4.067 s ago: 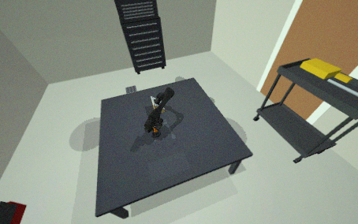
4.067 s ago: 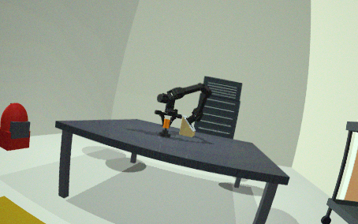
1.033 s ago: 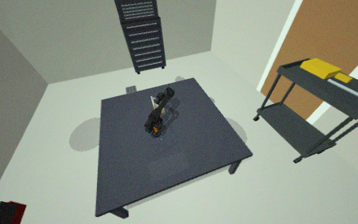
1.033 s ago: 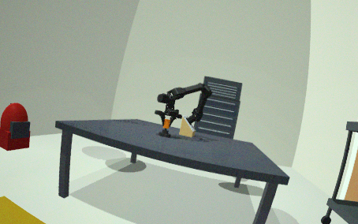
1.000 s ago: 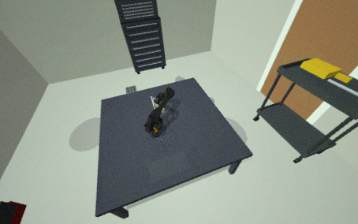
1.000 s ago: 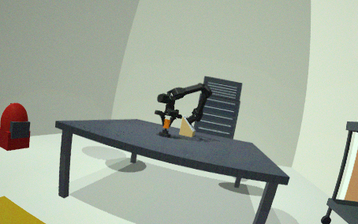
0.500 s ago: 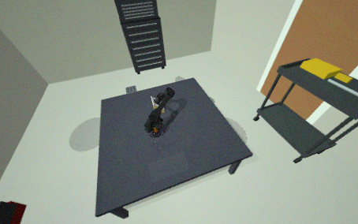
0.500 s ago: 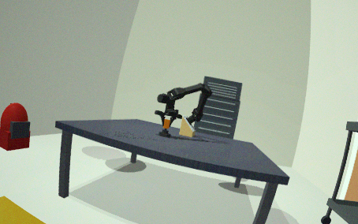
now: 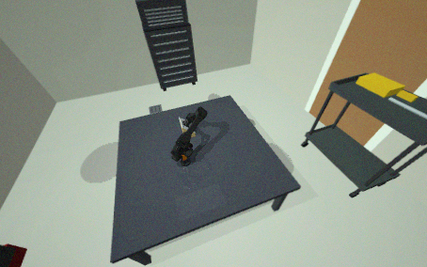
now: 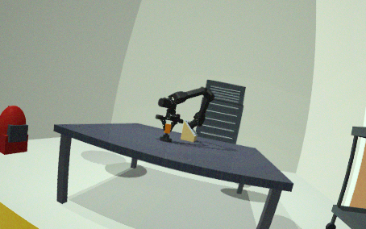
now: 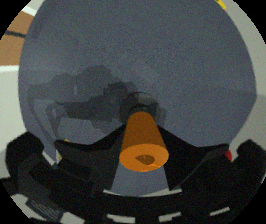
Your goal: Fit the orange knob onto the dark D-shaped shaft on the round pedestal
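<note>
The dark shaft fixture is 3 cm below my gripper tip. Also, from my gripper tip: orange knob (2 cm above).
</note>
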